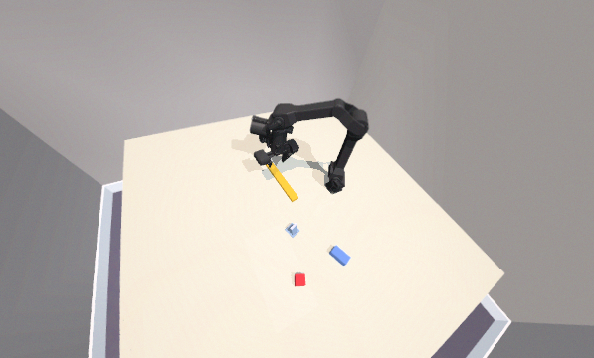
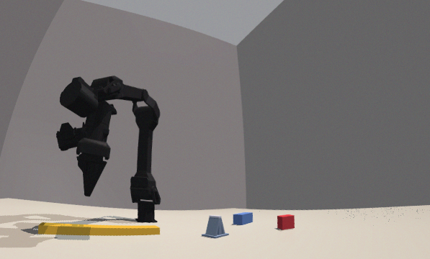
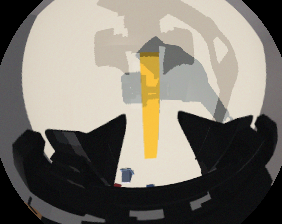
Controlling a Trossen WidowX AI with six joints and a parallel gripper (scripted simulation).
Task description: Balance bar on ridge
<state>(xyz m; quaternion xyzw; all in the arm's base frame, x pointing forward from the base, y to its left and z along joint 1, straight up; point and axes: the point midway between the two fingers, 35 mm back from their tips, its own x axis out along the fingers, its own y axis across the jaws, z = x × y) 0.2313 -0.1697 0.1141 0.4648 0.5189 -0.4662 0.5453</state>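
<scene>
The yellow bar is 7 cm below my gripper tip, 4 cm to the left of it and 1 cm behind it. The rest, counted from my gripper tip: blue block (44 cm to the left, 7 cm behind, 6 cm below); red cube (45 cm to the left, 10 cm ahead, 6 cm below).
</scene>
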